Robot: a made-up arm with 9 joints.
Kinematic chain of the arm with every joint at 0, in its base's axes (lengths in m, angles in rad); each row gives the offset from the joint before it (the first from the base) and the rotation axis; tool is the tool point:
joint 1: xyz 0 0 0.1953 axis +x
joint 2: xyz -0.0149 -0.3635 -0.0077 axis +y
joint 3: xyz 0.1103 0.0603 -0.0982 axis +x
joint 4: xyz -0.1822 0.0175 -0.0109 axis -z
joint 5: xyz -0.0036 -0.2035 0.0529 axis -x
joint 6: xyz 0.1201 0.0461 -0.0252 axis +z
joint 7: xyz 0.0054 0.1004 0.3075 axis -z
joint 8: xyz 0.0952 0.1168 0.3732 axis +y
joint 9: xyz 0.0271 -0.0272 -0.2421 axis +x
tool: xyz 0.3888 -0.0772 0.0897
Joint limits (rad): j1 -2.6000..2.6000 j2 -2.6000..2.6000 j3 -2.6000..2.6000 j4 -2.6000..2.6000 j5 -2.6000..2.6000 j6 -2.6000..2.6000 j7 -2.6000..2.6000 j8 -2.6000..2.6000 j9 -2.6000..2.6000
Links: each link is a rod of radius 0.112 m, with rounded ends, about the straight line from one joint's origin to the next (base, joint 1, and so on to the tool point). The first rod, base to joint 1, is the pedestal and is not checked.
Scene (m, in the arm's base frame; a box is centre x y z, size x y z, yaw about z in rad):
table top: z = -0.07
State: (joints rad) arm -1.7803 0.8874 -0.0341 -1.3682 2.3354 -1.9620 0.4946 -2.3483 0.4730
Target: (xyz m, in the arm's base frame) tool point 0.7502 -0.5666 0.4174
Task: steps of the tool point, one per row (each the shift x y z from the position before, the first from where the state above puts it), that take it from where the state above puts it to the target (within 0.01 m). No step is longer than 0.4 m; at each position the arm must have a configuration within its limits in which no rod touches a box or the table.
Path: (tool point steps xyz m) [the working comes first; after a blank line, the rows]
Joints at the target: -2.1705 -0.8227 0.0455 -0.5887 2.6000 -1.9727 0.5400 -2.6000 0.1617
Straight joint move there: clear.

1: 0.1409 -0.3708 0.0387
2: 0.2677 -0.2819 0.0796
3: 0.3524 -0.1515 0.0882
4: 0.3832 -0.0055 0.0633
5: 0.3579 0.1303 0.0117
6: 0.2841 0.2349 -0.0533

